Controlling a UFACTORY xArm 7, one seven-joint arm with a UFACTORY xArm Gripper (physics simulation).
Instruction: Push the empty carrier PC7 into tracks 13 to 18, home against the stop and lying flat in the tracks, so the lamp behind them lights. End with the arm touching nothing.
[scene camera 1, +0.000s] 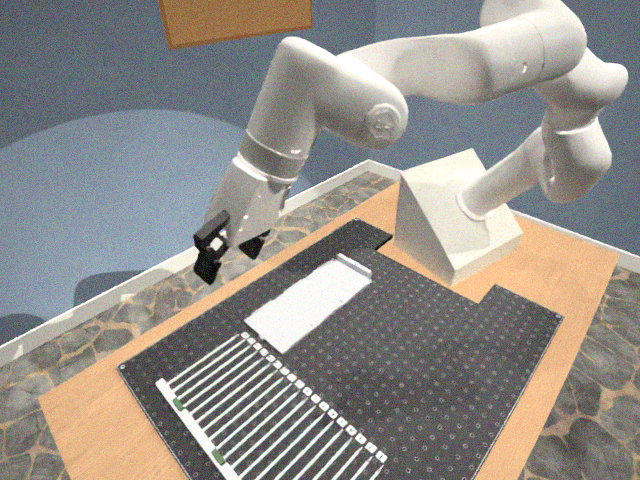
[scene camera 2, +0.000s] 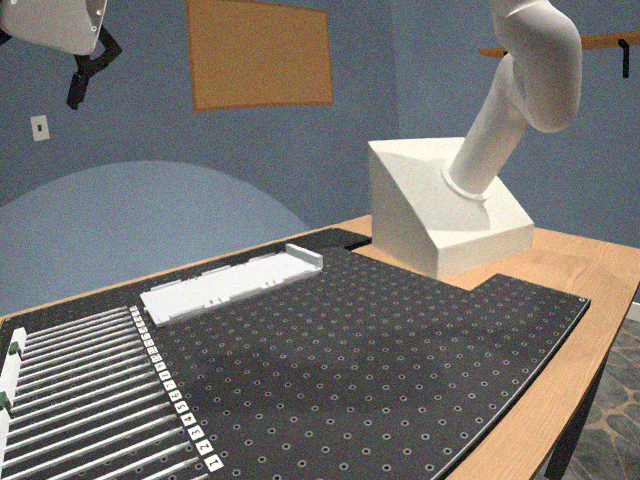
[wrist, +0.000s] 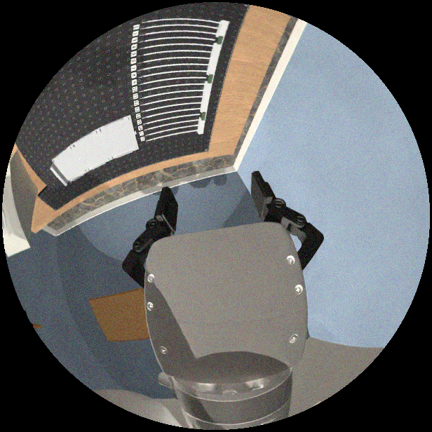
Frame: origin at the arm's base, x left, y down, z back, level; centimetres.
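Seen in the pictures: gripper, between the fingertips: (scene camera 1: 226, 265) (scene camera 2: 32, 99); arm's base, origin of its link: (scene camera 1: 473, 201) (scene camera 2: 465, 181).
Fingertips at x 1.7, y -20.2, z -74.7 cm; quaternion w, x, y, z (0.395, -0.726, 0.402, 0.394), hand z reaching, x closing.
Offsets run from my fingertips to a thing's top centre. "pt": to the spot under its first point. Level surfaces: height alone.
The empty white carrier PC7 @(dz +24.4, dx -12.8, dy +30.7 cm) (scene camera 1: 310, 302) (scene camera 2: 227, 286) (wrist: 95, 150) lies on the black board, its raised lip toward the robot base. Its front end is close to the number labels @(pt dz +8.3, dx +7.5, dy +33.7 cm) (scene camera 1: 315, 398) (scene camera 2: 180, 407) (wrist: 134, 75) at the high-numbered end of the tracks, outside the rails, and seems shifted slightly past label 18. The white stop bar @(pt dz -12.1, dx -0.9, dy +32.1 cm) (scene camera 1: 197, 429) (wrist: 214, 60) crosses the far end of the tracks. The green lamp piece @(pt dz -12.8, dx -7.4, dy +31.5 cm) (scene camera 1: 177, 404) (scene camera 2: 13, 347) (wrist: 203, 116) behind the high-numbered tracks looks dark. My gripper (scene camera 1: 231, 263) (wrist: 211, 187) is open and empty, high above the board and apart from the carrier.
The perforated black board @(dy +33.7 cm) (scene camera 1: 429, 351) (scene camera 2: 361, 361) lies on a wooden table @(dy +35.0 cm) (scene camera 1: 578, 253) (scene camera 2: 604, 268). The white robot base (scene camera 1: 439, 222) (scene camera 2: 413, 206) stands at the back beside the board. A brown wall panel (scene camera 1: 237, 20) (scene camera 2: 258, 56) (wrist: 120, 317) hangs behind.
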